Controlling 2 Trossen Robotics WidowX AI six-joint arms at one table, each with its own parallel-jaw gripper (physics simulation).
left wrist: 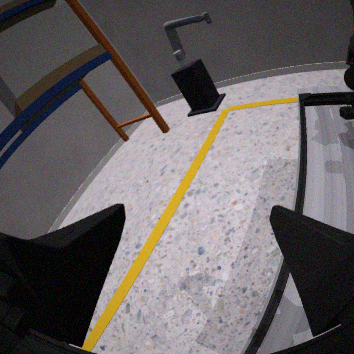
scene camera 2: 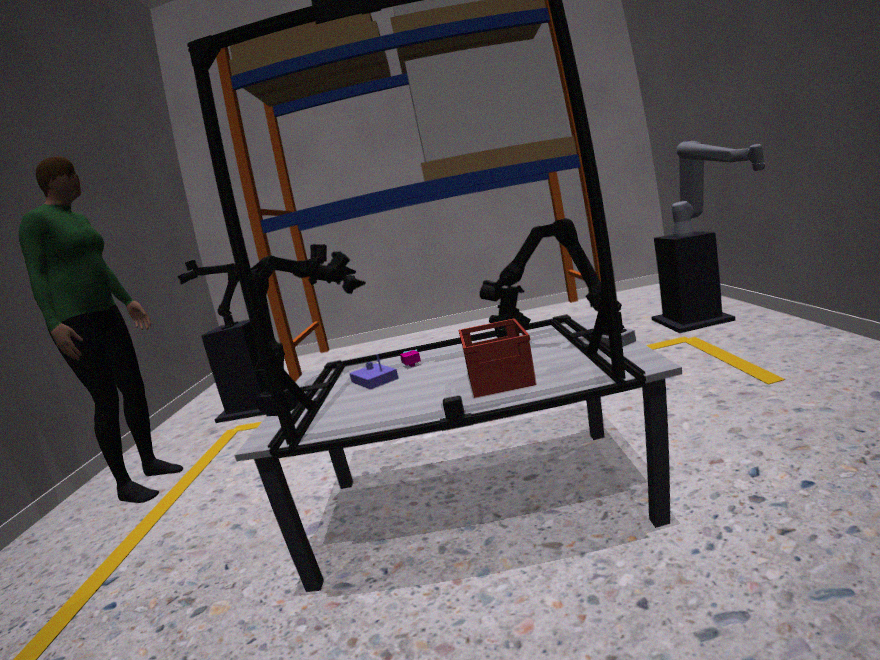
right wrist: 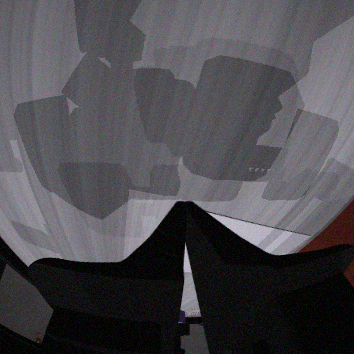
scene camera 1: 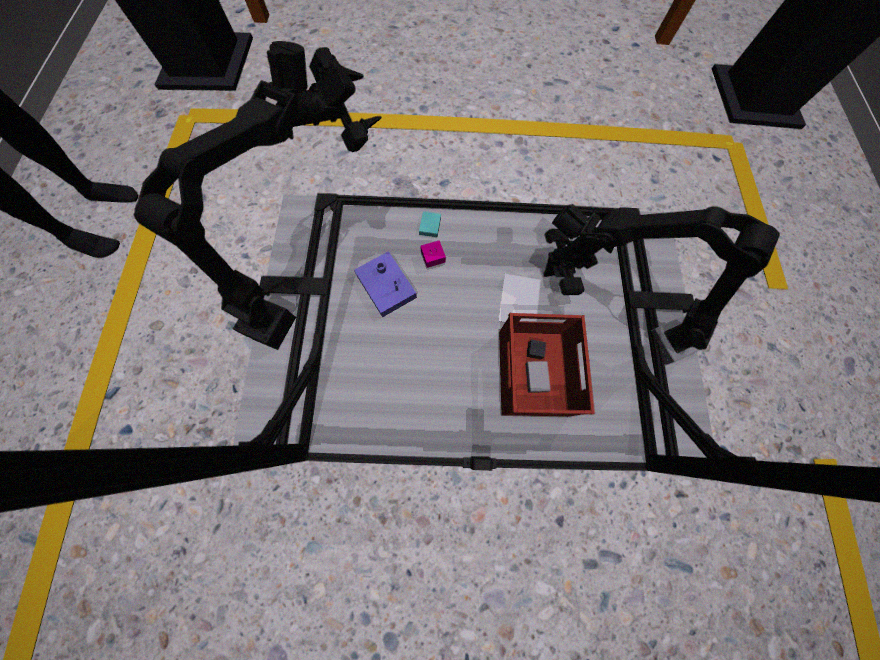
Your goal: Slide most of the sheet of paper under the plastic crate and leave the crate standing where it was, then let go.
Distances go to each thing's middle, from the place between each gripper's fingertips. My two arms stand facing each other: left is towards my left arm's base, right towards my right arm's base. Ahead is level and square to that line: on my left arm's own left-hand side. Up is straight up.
I see the white sheet of paper (scene camera 1: 520,294) 33 cm behind my left hand, 40 cm to the right of it and 33 cm below it. The rest, counted from my left hand: red plastic crate (scene camera 2: 513,369) (54 cm behind, 42 cm to the right, 26 cm below).
Right now the white sheet of paper is 70 mm to the left of my right hand, 70 mm behind it and 10 mm below it. From my right hand the other things lie so: red plastic crate (280 mm behind, 60 mm above, 50 mm to the left).
